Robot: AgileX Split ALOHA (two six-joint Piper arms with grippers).
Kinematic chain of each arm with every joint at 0, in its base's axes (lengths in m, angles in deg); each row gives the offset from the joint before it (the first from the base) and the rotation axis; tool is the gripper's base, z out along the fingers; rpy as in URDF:
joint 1: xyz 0 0 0.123 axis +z
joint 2: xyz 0 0 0 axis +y
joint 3: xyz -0.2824 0 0.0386 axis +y
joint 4: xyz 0.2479 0 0.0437 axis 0.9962 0 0.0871
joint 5: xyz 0 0 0 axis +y
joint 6: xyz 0.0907 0 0.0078 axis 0.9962 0 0.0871
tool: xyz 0 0 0 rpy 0 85 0
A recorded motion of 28 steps. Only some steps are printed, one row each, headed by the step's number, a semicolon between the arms.
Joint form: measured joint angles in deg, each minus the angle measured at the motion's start. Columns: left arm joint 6, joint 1, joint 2, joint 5, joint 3, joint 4; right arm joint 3, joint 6, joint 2, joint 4, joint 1, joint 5.
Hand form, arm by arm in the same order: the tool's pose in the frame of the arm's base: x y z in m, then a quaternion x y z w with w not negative. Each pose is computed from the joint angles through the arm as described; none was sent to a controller.
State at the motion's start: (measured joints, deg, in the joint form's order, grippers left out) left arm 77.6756 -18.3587 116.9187 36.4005 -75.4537 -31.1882; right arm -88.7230 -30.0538 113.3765 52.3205 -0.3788 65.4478
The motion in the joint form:
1: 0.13 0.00 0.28 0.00 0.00 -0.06; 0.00 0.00 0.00 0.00 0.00 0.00
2: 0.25 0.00 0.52 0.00 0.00 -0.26; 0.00 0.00 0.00 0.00 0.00 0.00
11: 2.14 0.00 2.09 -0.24 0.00 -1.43; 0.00 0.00 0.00 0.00 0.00 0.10
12: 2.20 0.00 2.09 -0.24 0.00 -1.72; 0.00 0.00 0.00 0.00 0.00 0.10
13: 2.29 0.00 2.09 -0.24 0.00 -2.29; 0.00 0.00 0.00 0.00 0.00 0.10
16: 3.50 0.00 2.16 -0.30 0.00 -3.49; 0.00 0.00 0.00 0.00 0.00 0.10
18: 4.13 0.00 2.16 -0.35 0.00 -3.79; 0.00 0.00 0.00 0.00 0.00 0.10
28: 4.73 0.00 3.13 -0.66 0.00 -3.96; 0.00 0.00 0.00 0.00 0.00 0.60
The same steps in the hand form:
1: 0.3788 -0.1553 0.1432 0.58126 0.77857 -0.09493 0.21670; 0.4099 0.0629 0.2428 -0.06926 0.90932 0.38410 0.14423
2: 0.3789 -0.1555 0.1416 0.58088 0.77903 -0.09641 0.21540; 0.4099 0.0629 0.2428 -0.06926 0.90932 0.38410 0.14423
11: 0.3796 -0.1566 0.1309 0.58612 0.77614 -0.10189 0.20903; 0.4098 0.0629 0.2428 -0.06961 0.90927 0.38444 0.14351
12: 0.3797 -0.1568 0.1310 0.58484 0.77669 -0.10328 0.20986; 0.4098 0.0629 0.2428 -0.06961 0.90927 0.38444 0.14351
13: 0.3797 -0.1573 0.1312 0.58214 0.77791 -0.10604 0.21147; 0.4098 0.0629 0.2428 -0.06961 0.90927 0.38444 0.14351
16: 0.3799 -0.1583 0.1312 0.58319 0.77546 -0.10977 0.21565; 0.4098 0.0629 0.2428 -0.06961 0.90927 0.38444 0.14351
18: 0.3800 -0.1585 0.1314 0.58559 0.77316 -0.10980 0.21737; 0.4098 0.0629 0.2428 -0.06961 0.90927 0.38444 0.14351
28: 0.3805 -0.1586 0.1246 0.58771 0.77283 -0.11033 0.21249; 0.4090 0.0632 0.2429 -0.07137 0.90896 0.38616 0.13992

